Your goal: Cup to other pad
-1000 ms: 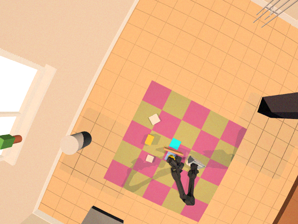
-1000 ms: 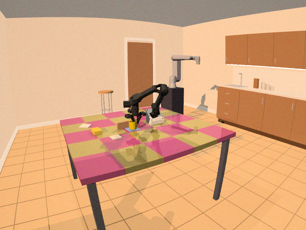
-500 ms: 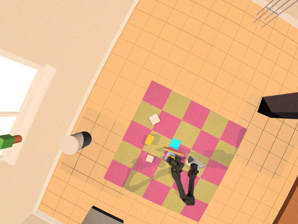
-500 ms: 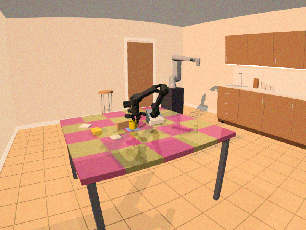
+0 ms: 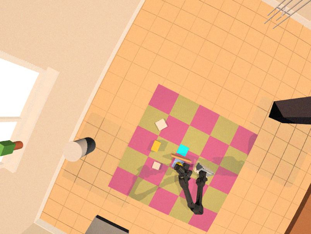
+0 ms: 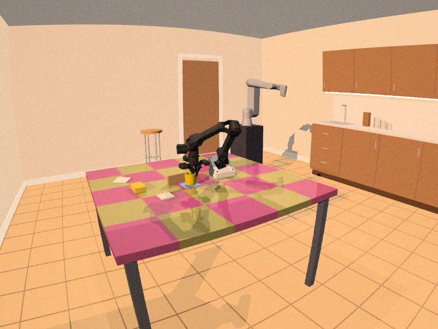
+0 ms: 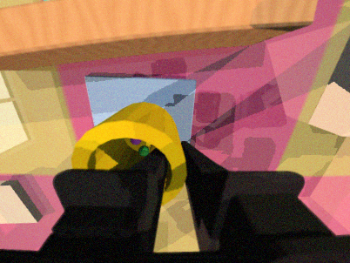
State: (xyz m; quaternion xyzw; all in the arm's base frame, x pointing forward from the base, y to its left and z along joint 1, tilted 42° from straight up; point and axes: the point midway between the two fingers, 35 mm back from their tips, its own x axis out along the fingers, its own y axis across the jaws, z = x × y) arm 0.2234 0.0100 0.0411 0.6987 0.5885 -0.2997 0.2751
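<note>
My gripper tip is 4 cm short of the purple marble and 2 cm above it. From my gripper tip the other things lie so: green marble 3 cm ahead, 2 cm to the left, 2 cm below; then yellow cup 2 cm ahead; then pale blue pad 3 cm ahead, 5 cm below.
</note>
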